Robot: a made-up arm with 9 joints.
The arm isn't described. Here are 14 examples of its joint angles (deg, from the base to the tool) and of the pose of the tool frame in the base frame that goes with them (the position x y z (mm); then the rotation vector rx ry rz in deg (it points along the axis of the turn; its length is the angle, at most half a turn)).
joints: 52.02 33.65 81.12 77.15 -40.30 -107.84 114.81 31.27 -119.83
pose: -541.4 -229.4 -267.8 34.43 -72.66 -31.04
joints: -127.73 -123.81 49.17 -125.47 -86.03 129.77 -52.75 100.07 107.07
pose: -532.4 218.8 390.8 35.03 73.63 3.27
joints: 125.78 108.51 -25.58 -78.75 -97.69 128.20 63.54 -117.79 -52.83
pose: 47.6 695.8 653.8 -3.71 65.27 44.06
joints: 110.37 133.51 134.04 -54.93 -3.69 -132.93 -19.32 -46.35 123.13
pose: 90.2 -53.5 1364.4 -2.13 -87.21 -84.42
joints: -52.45 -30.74 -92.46 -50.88 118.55 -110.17 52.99 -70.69 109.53
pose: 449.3 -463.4 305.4 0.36 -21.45 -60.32
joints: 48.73 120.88 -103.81 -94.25 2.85 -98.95 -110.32 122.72 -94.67
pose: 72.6 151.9 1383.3 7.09 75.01 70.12
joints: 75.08 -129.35 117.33 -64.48 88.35 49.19 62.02 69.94 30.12
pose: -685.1 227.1 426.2 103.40 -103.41 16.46
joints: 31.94 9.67 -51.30 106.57 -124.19 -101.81 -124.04 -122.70 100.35
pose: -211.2 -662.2 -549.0 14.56 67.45 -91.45
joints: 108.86 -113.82 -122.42 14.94 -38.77 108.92 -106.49 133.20 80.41
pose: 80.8 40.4 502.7 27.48 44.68 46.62
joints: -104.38 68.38 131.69 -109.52 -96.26 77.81 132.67 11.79 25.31
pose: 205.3 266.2 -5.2 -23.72 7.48 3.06
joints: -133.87 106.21 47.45 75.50 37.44 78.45 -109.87 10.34 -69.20
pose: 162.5 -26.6 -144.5 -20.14 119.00 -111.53
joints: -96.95 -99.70 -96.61 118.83 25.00 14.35 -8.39 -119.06 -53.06
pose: 57.6 -42.1 1024.5 123.09 -4.49 -28.05
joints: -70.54 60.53 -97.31 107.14 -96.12 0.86 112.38 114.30 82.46
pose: -32.9 -477.2 -43.6 43.64 67.86 78.40
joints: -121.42 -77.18 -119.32 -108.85 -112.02 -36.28 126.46 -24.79 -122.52
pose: 84.7 400.7 -234.2 -42.26 -164.83 -47.71
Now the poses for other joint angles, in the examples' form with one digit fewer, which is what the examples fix.
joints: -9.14 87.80 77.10 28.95 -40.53 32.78 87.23 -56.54 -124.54
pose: -29 148 93 29.7 -158.1 -18.2
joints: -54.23 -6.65 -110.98 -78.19 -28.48 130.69 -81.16 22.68 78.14
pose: -379 39 -600 6.0 -39.8 50.6
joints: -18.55 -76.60 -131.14 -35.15 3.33 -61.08 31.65 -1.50 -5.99
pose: 137 -400 -352 -76.0 -11.9 88.9
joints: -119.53 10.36 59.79 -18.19 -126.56 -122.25 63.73 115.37 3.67
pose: -11 -196 -496 4.3 -72.8 51.2
